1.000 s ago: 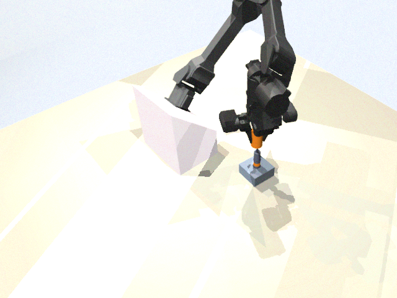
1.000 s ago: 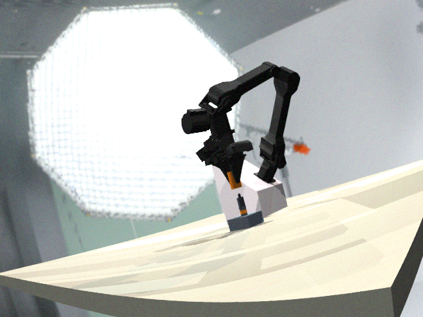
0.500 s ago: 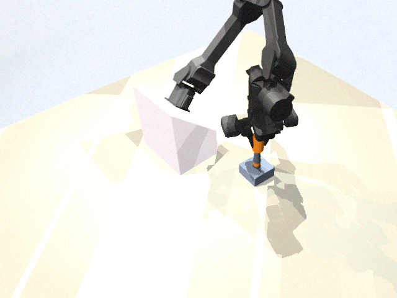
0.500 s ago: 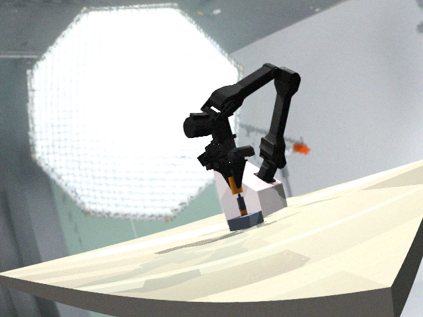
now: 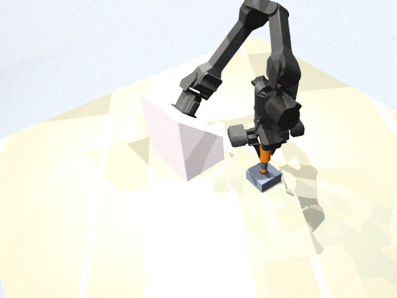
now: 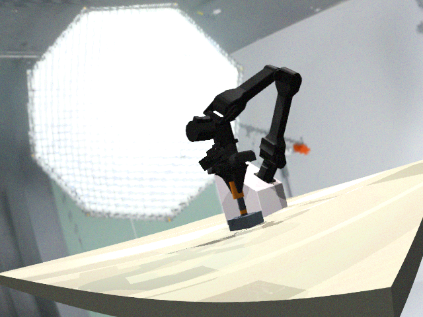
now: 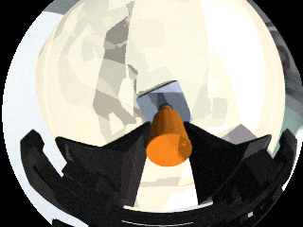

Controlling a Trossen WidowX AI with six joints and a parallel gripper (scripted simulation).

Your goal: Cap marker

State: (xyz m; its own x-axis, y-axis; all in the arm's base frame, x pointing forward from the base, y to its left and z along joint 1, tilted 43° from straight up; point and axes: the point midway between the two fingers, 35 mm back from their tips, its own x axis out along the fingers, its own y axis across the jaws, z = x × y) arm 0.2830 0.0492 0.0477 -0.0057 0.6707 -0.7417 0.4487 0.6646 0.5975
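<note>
Now: gripper tip 10 mm past the holder block and 80 mm above it. Round my gripper tip: cap 10 mm above.
</note>
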